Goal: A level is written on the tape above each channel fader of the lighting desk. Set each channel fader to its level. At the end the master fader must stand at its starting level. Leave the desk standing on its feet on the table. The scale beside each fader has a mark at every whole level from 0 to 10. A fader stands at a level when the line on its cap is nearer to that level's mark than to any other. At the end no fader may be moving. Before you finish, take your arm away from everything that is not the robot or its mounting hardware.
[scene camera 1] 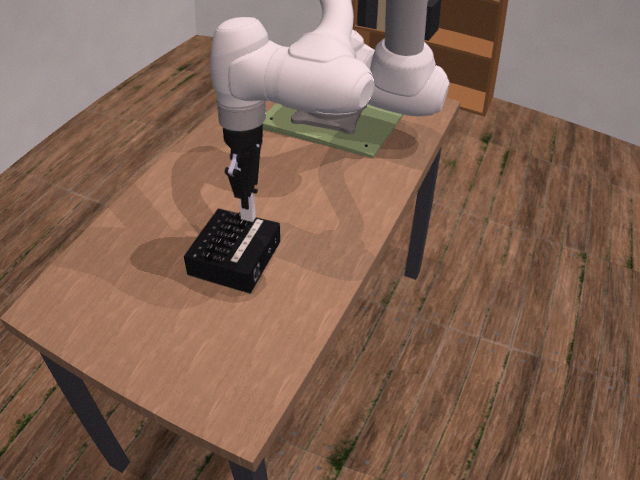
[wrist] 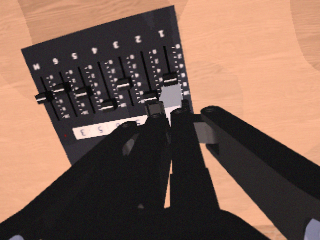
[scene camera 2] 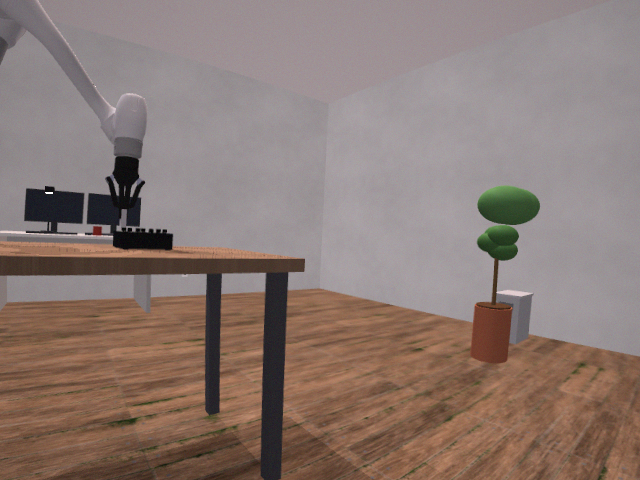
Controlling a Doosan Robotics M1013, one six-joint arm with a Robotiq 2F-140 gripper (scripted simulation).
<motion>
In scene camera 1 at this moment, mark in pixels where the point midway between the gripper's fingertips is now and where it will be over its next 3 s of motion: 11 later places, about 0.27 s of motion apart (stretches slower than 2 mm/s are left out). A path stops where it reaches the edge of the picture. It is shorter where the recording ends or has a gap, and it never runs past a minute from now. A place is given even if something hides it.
My gripper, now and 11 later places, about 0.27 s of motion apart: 248,218; 246,217; 244,217; 243,216; 241,216; 239,216; 238,216; 238,216; 238,216; 240,216; 241,216; 240,213
</motion>
